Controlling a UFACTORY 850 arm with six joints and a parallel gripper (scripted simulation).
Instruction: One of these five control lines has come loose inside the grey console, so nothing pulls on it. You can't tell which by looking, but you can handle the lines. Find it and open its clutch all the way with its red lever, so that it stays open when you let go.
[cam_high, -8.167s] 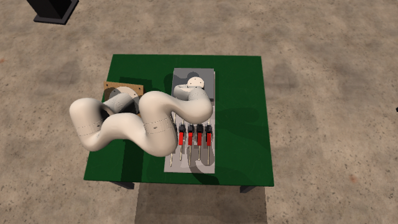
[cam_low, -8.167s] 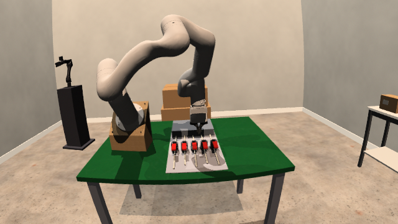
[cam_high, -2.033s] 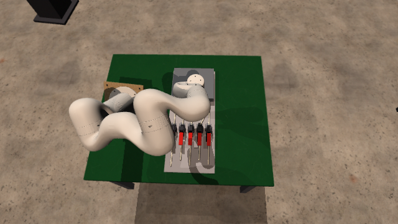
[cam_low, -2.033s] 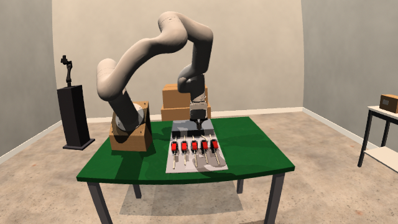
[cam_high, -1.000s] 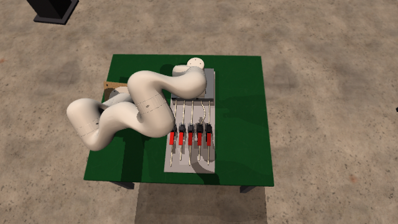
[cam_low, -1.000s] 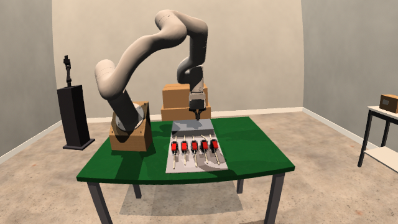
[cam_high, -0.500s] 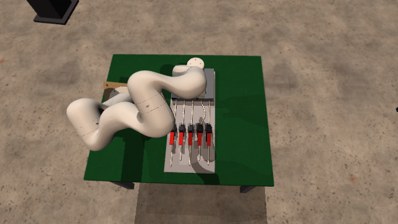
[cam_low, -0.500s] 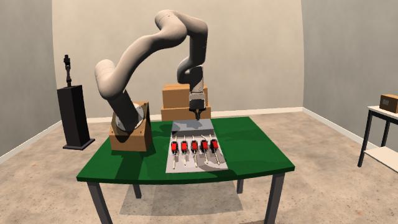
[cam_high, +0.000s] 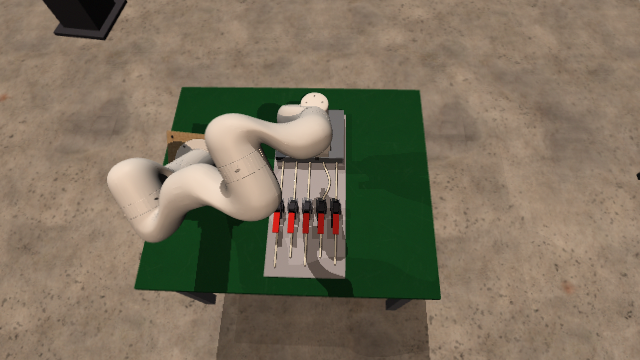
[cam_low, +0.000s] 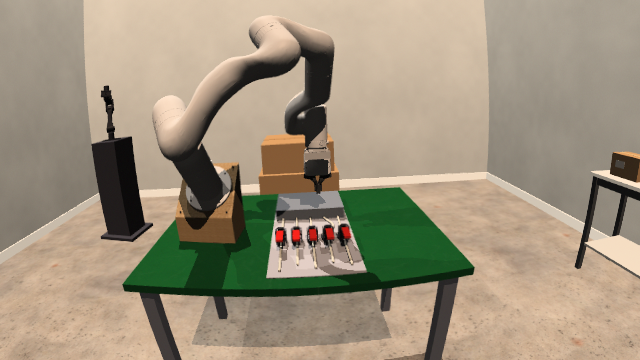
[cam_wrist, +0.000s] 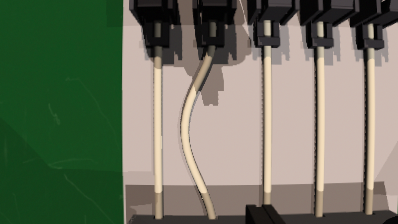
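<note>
Now: the pale plate 32 cm to the right of my hand, 14 cm below it and 1 cm ahead of it.
</note>
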